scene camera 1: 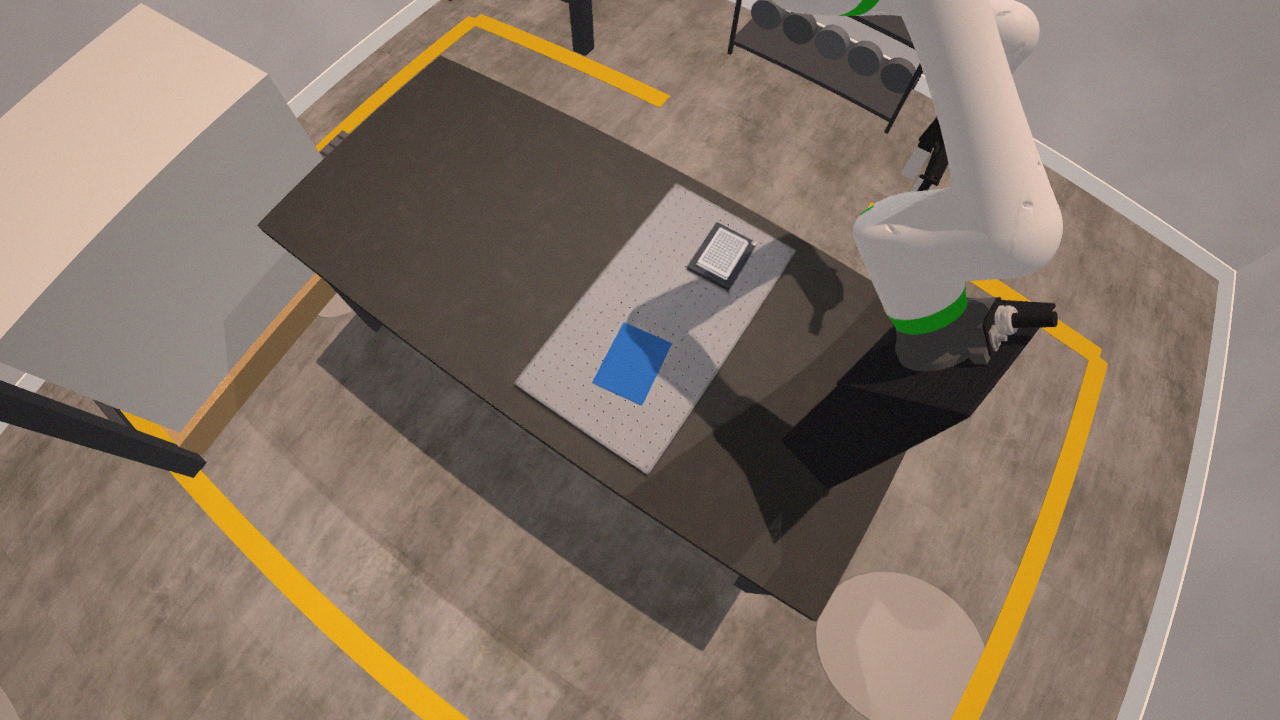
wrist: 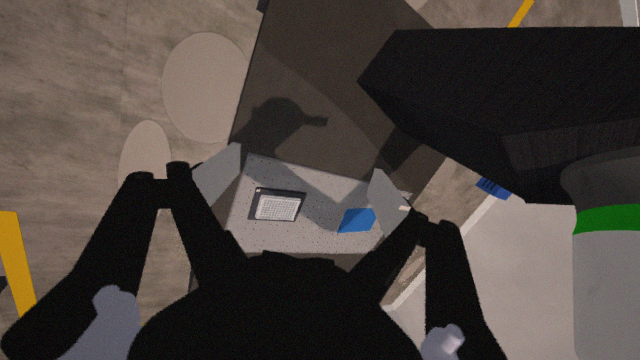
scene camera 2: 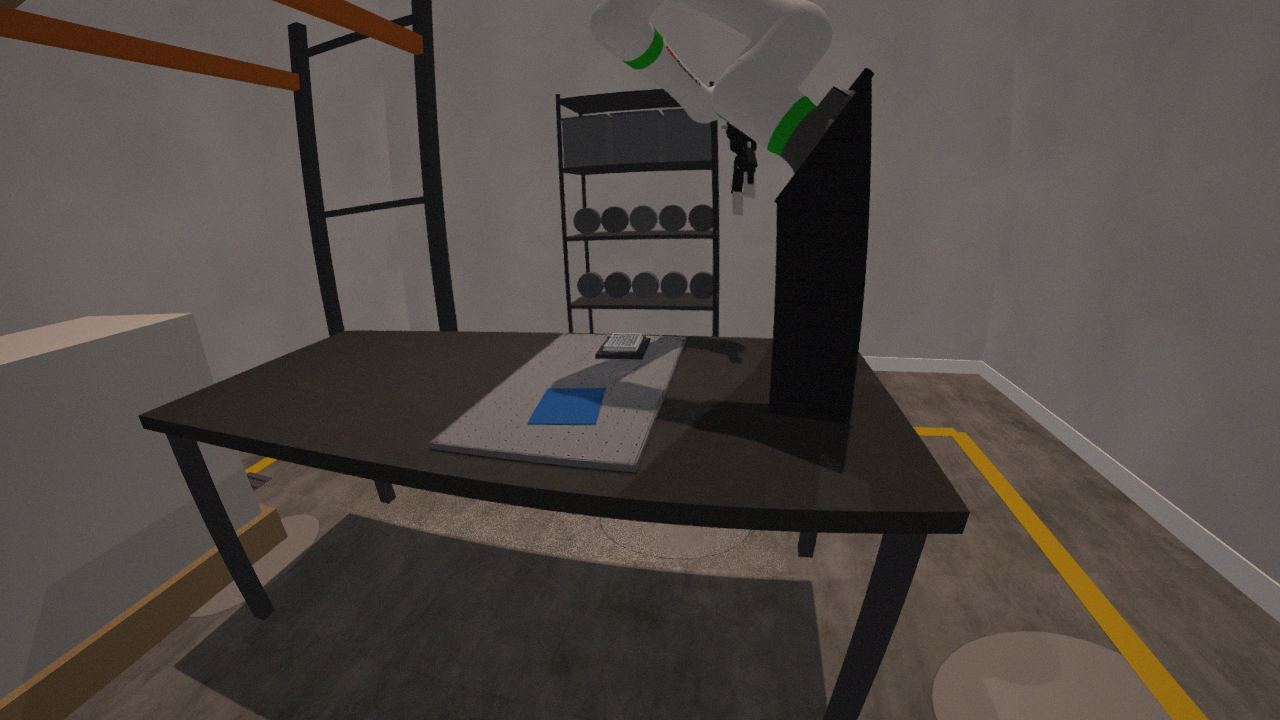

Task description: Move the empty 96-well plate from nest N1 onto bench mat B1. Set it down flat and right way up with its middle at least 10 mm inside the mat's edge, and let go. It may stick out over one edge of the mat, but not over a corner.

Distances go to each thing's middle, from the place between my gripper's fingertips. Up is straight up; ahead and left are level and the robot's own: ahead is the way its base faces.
Scene:
I see my gripper 350 mm above the white 96-well plate [scene camera 1: 725, 249], 320 mm short of it and 140 mm to the right of it. From my hand the other things lie so: blue bench mat [scene camera 1: 635, 357] 510 mm to the left, 370 mm below, 350 mm ahead; dark nest [scene camera 1: 713, 278] 360 mm below, 320 mm ahead, 140 mm to the left.

